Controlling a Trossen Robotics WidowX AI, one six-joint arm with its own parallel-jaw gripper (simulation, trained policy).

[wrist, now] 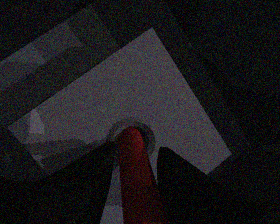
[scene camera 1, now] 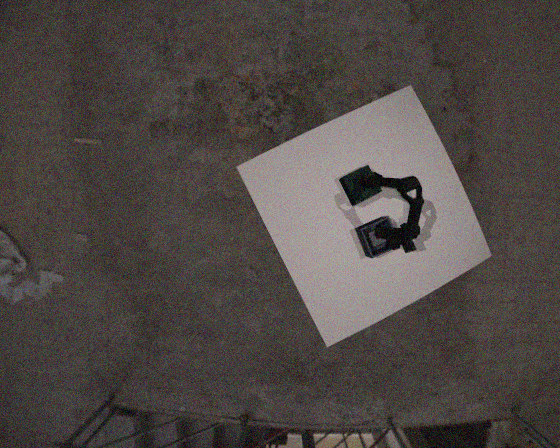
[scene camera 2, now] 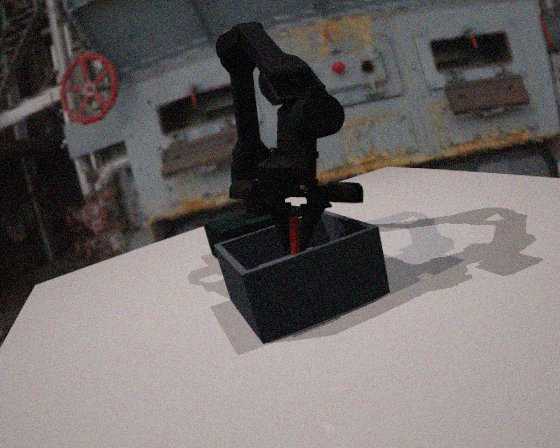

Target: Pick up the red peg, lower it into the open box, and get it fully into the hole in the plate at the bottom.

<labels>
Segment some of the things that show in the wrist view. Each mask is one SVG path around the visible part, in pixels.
The gripper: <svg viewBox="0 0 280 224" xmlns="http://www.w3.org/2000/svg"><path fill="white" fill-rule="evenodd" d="M159 148L157 183L170 224L280 224L280 203L248 202L217 183L170 148ZM115 142L105 142L61 170L36 182L0 179L0 224L100 224L111 184Z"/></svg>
A dark box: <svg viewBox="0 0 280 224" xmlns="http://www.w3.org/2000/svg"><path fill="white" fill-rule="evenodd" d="M0 0L0 179L36 182L49 176L7 127L141 34L153 28L232 153L207 175L248 202L280 203L280 0Z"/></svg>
A plate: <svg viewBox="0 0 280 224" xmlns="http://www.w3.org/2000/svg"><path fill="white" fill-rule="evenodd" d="M153 28L141 34L7 127L48 175L61 170L107 141L115 142L111 184L100 224L124 224L117 138L125 128L131 126L139 128L157 186L157 159L160 147L170 148L206 175L232 154Z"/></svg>
</labels>
